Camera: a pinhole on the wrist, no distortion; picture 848 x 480 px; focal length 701.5 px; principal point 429.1 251.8 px. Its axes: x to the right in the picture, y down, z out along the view. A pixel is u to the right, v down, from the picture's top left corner.
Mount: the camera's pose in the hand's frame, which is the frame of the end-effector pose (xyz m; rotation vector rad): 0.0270 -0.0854 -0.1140 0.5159 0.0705 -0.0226
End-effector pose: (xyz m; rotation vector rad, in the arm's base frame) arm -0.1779 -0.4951 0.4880 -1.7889 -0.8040 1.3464
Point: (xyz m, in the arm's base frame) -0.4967 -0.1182 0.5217
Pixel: 638 404
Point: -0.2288 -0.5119 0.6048
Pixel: outside the picture
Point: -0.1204 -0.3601 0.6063
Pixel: outside the picture
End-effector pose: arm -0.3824 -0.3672 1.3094 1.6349 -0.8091 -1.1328
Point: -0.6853 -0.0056 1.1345
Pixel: outside the picture
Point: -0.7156 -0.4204 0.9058
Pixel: 418 252
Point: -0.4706 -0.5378 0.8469
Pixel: 778 91
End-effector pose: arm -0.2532 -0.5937 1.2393 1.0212 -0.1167 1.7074
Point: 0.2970 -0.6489 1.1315
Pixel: 174 44
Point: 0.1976 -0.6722 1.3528
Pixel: 347 325
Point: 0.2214 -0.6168 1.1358
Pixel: 185 37
